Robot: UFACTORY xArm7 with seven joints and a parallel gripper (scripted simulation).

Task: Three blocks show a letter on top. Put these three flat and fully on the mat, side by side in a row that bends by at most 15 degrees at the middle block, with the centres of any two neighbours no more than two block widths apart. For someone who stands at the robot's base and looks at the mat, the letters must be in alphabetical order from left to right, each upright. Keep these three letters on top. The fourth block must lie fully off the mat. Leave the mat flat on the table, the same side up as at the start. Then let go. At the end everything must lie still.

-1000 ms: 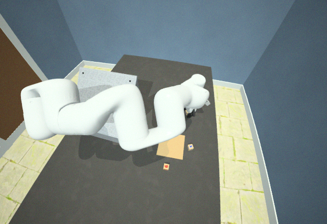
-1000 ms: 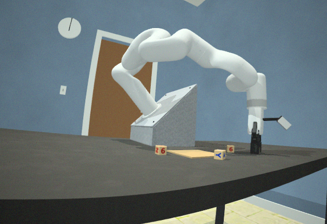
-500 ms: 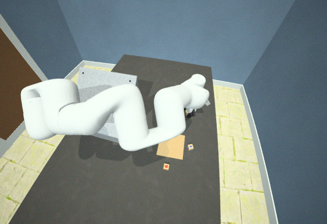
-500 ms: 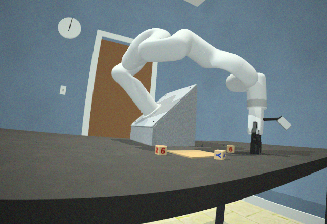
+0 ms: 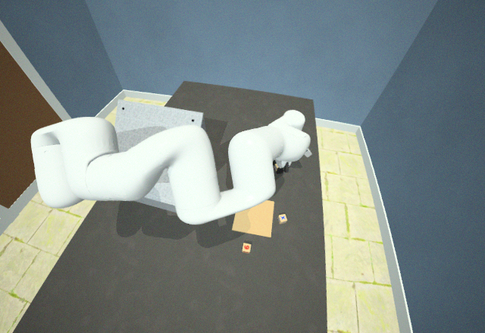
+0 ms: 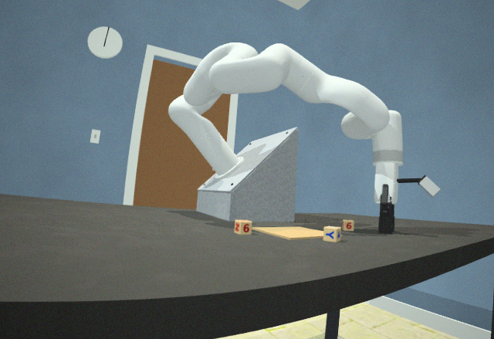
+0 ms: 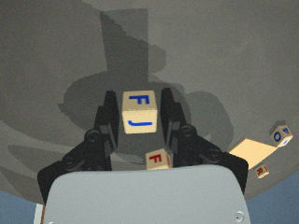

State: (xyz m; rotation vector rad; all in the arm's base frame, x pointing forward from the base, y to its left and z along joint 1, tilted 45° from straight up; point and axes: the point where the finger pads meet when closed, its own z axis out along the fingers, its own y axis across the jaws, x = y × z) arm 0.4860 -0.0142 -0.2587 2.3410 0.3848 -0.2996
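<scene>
Right now the block is 10 mm below my hand. Also, from my hand: tan mat (90 mm behind, 230 mm to the right, 20 mm below).
</scene>
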